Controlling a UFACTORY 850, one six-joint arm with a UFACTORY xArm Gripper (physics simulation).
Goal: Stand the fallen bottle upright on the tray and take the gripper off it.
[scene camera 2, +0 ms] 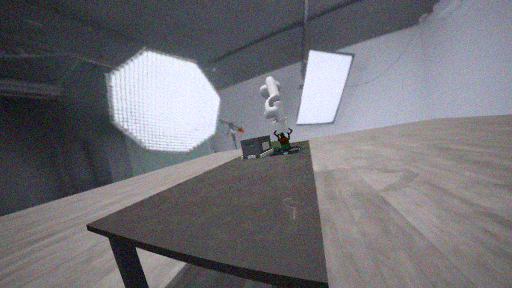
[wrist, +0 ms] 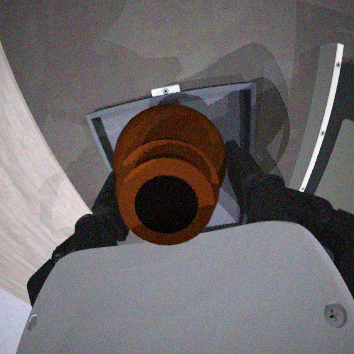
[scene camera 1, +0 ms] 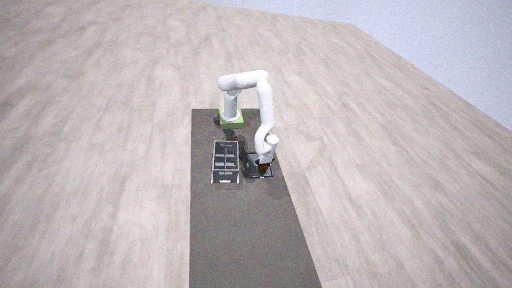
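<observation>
The brown bottle is upright or nearly so, with its open mouth toward the wrist camera. A green band shows near its bottom in the scene camera 2 view. Its base is at or just above the dark tray; whether it touches is too small to tell, and the wrist view hides the base. My gripper is shut on the bottle, with one black finger on each side of its body.
A grey divided crate stands close beside the tray. The arm's green base block is at the far end of the dark table. The tray lies near the table's side edge.
</observation>
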